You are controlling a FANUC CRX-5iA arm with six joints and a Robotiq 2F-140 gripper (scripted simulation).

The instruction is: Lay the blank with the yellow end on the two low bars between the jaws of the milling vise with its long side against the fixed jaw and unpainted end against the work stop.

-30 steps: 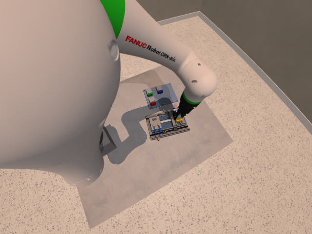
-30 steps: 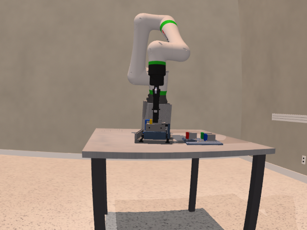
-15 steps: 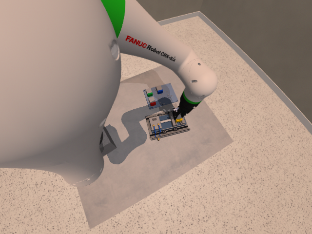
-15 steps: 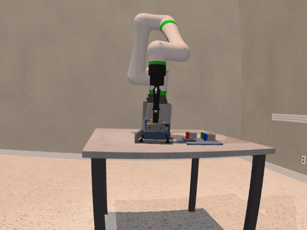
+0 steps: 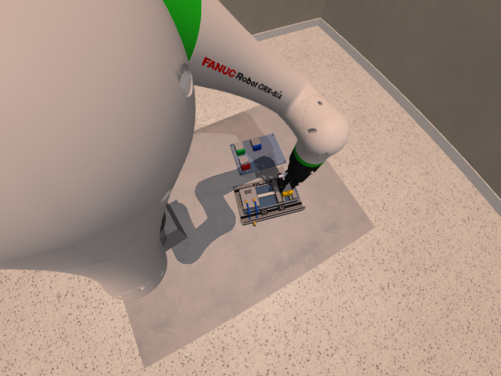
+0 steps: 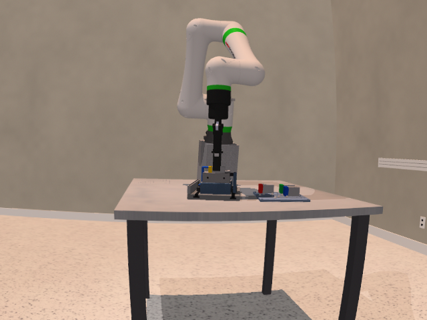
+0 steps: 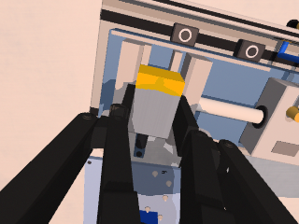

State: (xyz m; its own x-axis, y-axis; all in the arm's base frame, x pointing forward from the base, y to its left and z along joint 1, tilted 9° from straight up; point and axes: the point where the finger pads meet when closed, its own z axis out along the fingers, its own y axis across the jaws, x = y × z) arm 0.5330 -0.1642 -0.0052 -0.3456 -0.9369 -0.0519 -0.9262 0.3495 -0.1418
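My hand is 30 mm above the yellow-ended blank. From my hand the other things lie so: work stop rod 20 mm ahead, 40 mm to the left, 40 mm below; fixed jaw 30 mm ahead, 10 mm to the right, 60 mm below; red-ended blank 60 mm behind, 230 mm to the left, 110 mm below.
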